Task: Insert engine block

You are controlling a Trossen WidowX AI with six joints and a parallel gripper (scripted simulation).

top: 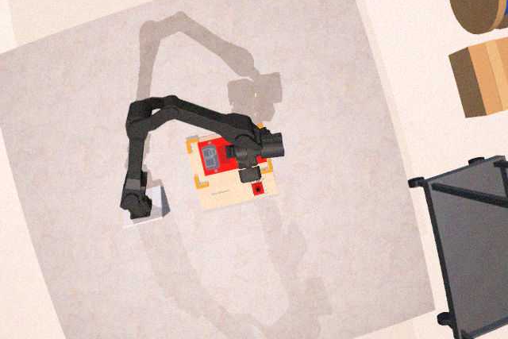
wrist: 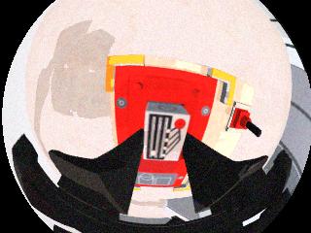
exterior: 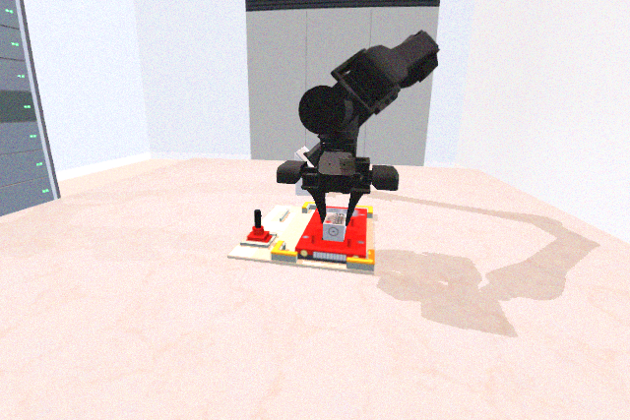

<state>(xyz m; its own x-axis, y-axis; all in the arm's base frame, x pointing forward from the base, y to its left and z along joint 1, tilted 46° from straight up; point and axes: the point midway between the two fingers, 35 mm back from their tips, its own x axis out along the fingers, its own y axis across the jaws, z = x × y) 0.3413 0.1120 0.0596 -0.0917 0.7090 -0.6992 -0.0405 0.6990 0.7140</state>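
Right now the grey engine block is 10 mm below my gripper tip.
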